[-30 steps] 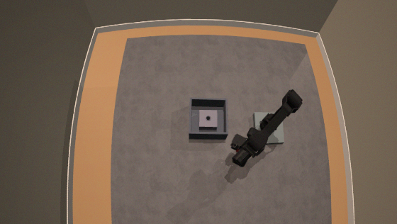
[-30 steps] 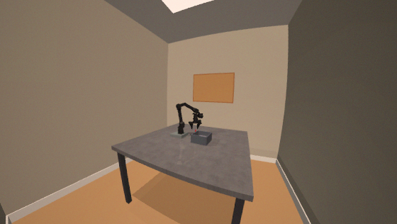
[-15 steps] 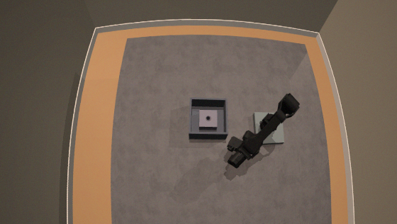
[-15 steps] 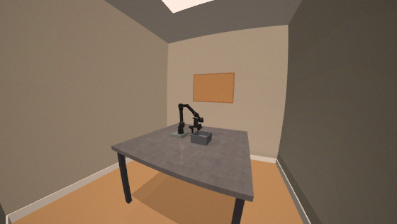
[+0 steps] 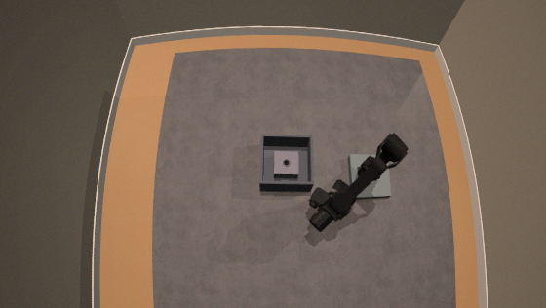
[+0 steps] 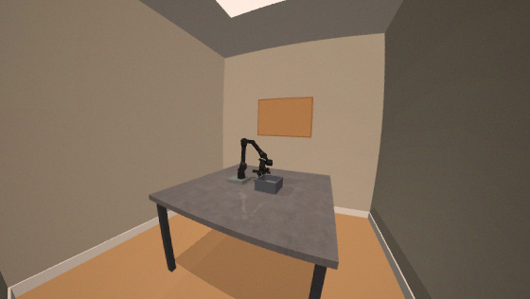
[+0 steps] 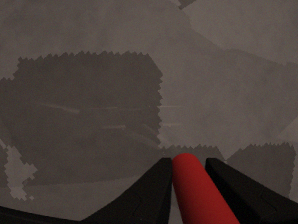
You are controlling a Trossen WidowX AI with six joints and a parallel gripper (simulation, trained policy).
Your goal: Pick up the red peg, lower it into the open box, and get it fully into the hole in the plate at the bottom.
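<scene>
Right now my gripper tip is 130 mm short of the light plate, 170 mm to the left of it and 40 mm below it. Round my gripper tip: dark grey box: 130 mm ahead, 170 mm to the right, 20 mm above; red peg: 30 mm above.
</scene>
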